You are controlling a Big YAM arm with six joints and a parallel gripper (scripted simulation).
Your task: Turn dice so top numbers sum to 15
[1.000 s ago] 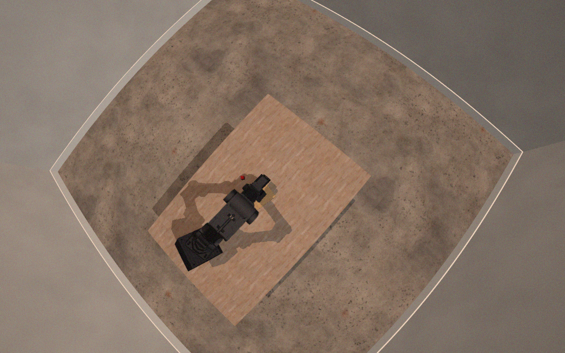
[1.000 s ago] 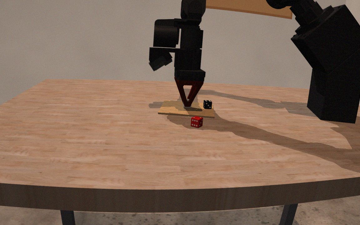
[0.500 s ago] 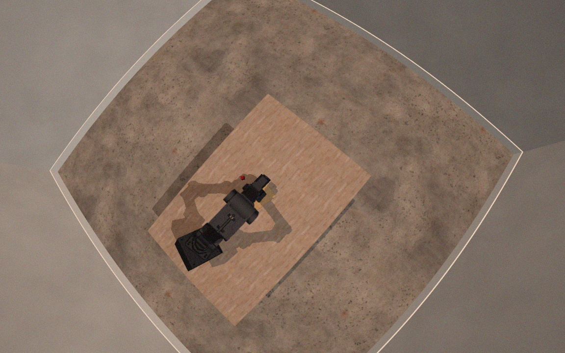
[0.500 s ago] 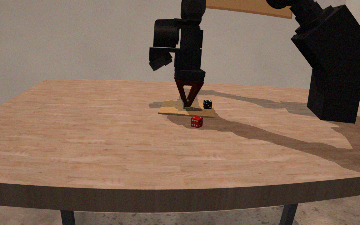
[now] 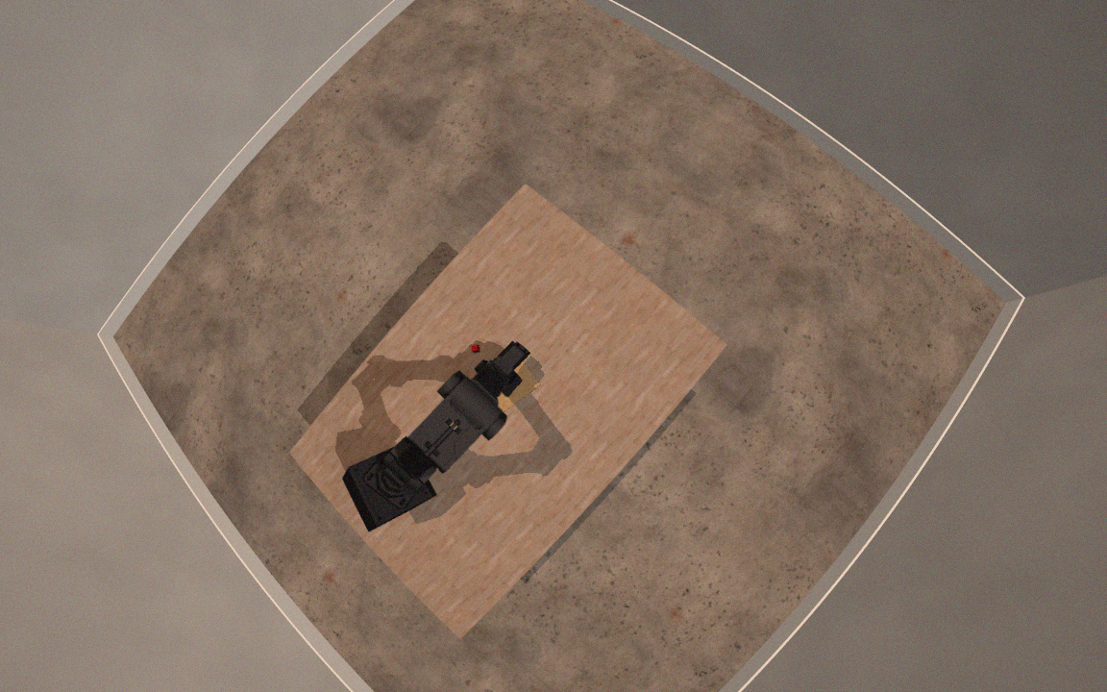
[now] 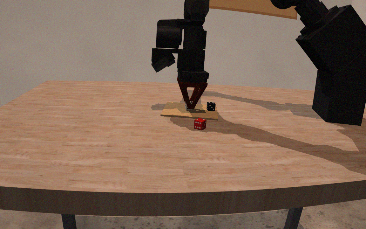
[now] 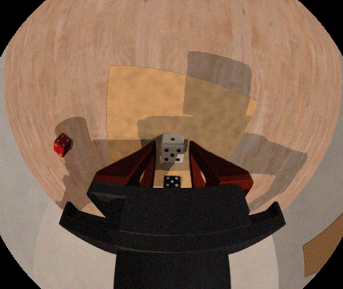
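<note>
Right now my hand is right at the white die. Also, from my hand: tan mat: 20 mm below; then red die: 40 mm ahead, 140 mm to the left, 10 mm below; then black die: 60 mm behind, 20 mm to the left.
</note>
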